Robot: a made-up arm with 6 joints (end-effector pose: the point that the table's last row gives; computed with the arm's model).
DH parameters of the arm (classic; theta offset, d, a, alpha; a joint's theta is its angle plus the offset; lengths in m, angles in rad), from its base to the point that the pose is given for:
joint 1: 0 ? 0 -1.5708
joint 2: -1.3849 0 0.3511 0
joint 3: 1.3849 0 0.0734 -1.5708
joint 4: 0 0.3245 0 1.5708
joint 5: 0 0 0.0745 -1.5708
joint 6: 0 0.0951 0 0
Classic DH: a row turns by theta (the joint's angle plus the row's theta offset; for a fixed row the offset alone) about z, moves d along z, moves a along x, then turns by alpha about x.
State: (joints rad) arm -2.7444 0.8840 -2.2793 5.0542 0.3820 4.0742
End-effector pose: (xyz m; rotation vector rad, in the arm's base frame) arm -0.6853 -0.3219 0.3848 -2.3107 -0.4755 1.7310
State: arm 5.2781 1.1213 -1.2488 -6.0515 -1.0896 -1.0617
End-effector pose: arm 0.2798 -0.4915 0.0252 1.9642 -0.1907 0.5880
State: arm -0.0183 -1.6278 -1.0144 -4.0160 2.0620 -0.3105
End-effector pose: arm -0.3125 0.0970 0.6297 -0.7109 -1.5905 -0.5179
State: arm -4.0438 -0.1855 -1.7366 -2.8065 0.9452 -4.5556
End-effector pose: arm -0.2255 0.3032 0.8110 -0.2663 -0.4121 -2.1219
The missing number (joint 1, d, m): 0.2097
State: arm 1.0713 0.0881 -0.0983 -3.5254 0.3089 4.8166
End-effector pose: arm 0.0779 0.1100 0.1103 -2.8063 0.3090 -0.0080
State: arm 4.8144 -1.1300 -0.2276 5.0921 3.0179 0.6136
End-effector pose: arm -0.0834 0.0334 0.4057 0.0060 -1.8427 -2.1270
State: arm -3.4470 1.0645 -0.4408 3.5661 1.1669 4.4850
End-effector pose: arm -0.1687 0.0783 -0.1029 -2.0631 -1.4340 -0.0335
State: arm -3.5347 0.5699 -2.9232 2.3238 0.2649 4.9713
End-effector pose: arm -0.4679 0.2312 0.8017 -0.2576 -0.5898 0.6730
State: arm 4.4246 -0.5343 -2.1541 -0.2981 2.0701 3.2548
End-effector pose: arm -0.0527 -0.0546 0.8316 2.4757 1.2619 -0.8687
